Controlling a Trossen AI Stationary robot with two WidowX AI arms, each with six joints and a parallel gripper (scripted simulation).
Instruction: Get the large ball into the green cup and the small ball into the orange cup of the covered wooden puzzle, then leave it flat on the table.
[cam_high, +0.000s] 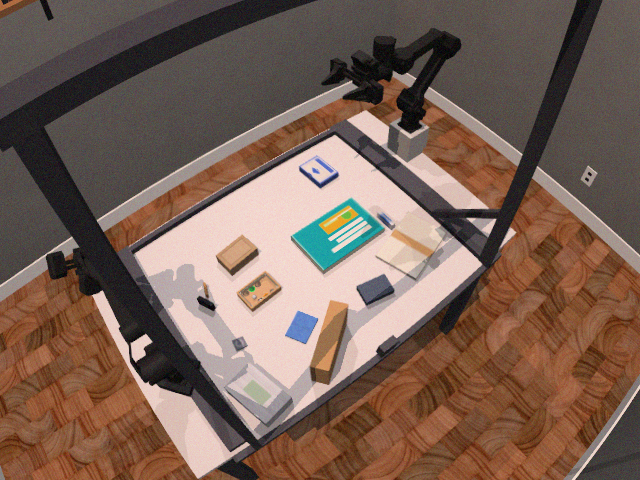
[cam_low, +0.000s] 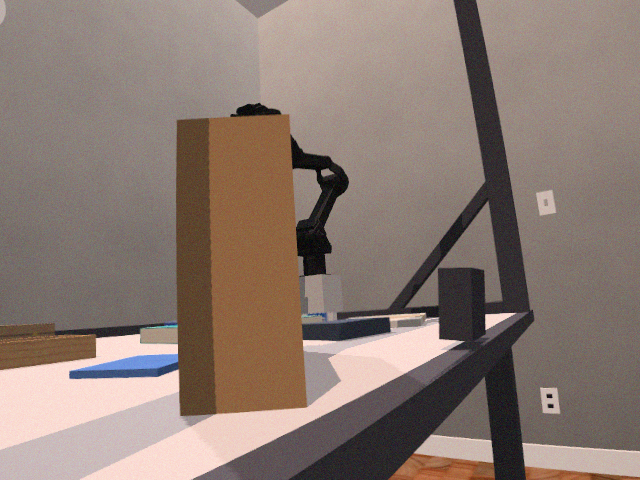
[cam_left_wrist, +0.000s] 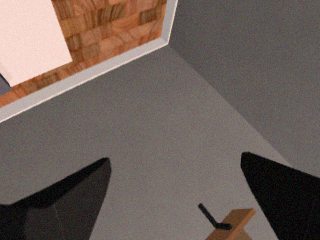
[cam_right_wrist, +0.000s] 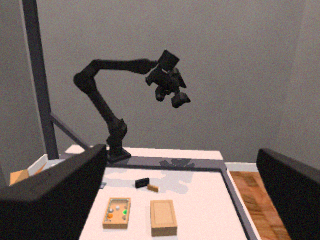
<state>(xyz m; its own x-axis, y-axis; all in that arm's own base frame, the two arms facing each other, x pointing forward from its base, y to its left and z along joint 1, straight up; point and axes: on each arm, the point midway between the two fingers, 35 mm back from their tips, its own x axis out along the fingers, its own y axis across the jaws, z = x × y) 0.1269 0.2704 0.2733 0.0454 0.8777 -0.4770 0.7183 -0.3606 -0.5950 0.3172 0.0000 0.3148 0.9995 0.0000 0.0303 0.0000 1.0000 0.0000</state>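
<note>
Now: left hand 29 cm past the covered wooden puzzle, 35 cm to the left of it and 30 cm above it. Round my left hand: tan carton (55 cm behind, 33 cm to the right, 25 cm below); dark box (54 cm behind, 56 cm to the right, 30 cm below).
</note>
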